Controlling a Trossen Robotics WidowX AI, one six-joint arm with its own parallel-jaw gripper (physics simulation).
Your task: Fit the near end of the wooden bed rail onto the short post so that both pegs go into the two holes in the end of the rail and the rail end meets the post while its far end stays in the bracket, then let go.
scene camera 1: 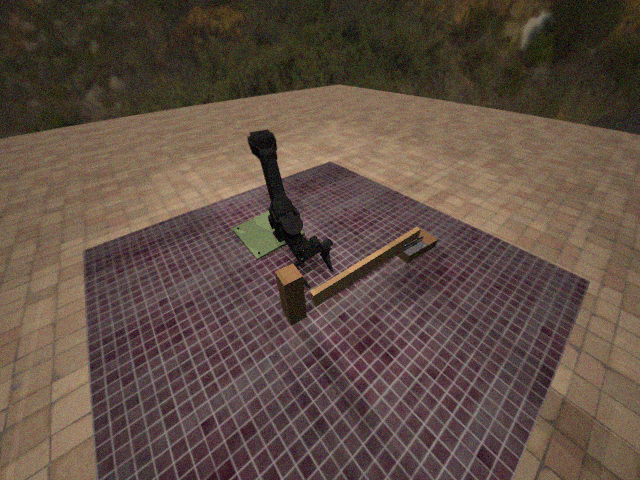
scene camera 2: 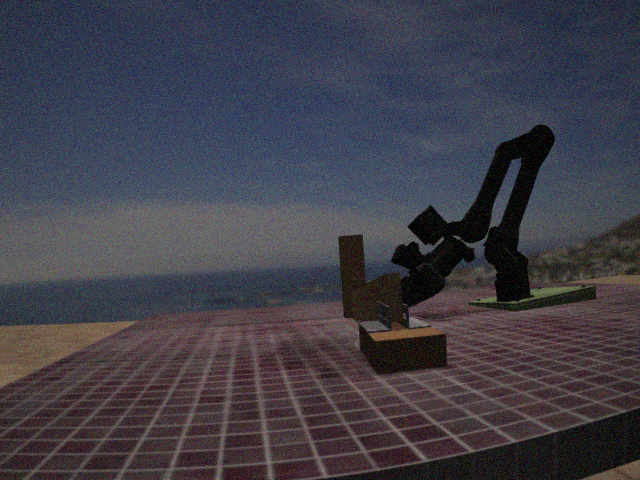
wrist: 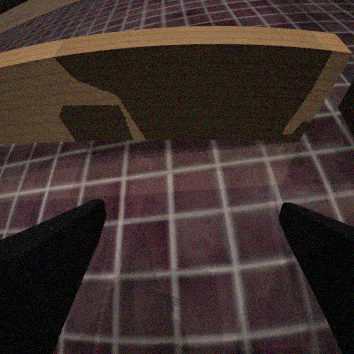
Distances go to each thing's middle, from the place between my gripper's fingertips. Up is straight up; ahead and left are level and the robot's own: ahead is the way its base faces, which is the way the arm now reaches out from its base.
Labels:
My hand is 60 mm short of the short post (scene camera 2: 352,264), 130 mm to the left of it and 80 mm below it. From my hand the other things lie so: metal bracket (scene camera 2: 382,325): 60 mm ahead, 350 mm to the left, 30 mm above; wooden bed rail (scene camera 2: 386,289): 60 mm ahead, 150 mm to the left, 40 mm above; wooden block (scene camera 2: 402,349): 60 mm ahead, 380 mm to the left.

